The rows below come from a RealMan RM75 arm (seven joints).
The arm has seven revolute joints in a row. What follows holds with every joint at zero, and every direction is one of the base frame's.
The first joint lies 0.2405 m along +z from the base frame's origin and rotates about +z.
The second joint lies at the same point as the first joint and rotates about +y.
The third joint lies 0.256 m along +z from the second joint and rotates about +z.
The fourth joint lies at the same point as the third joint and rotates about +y.
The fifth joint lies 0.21 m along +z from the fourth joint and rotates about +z.
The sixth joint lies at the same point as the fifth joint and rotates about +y.
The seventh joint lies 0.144 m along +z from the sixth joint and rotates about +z.
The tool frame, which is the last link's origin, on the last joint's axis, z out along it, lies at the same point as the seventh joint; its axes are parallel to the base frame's.
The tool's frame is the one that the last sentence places.
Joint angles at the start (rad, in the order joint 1, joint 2, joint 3, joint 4, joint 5, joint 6, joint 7): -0.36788 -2.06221 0.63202 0.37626 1.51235 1.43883 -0.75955
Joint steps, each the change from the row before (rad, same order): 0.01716 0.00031 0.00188 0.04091 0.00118 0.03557 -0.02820; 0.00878 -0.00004 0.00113 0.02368 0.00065 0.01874 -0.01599; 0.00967 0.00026 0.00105 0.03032 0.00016 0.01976 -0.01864; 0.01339 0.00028 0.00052 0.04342 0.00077 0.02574 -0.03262; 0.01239 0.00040 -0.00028 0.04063 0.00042 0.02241 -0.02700; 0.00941 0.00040 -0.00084 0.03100 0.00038 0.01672 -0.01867
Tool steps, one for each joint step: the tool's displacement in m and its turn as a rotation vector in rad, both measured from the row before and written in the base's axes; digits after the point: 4 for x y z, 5 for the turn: 0.0013 -0.0034 0.0081 0.00162 -0.00950 -0.02233; 0.0010 -0.0017 0.0044 0.00041 -0.00406 -0.01279; 0.0012 -0.0014 0.0058 0.00234 -0.00161 -0.01499; 0.0017 -0.0020 0.0081 -0.00012 -0.00462 -0.01660; 0.0015 -0.0020 0.0076 0.00157 -0.00035 -0.01559; 0.0012 -0.0017 0.0058 0.00195 0.00184 -0.01225
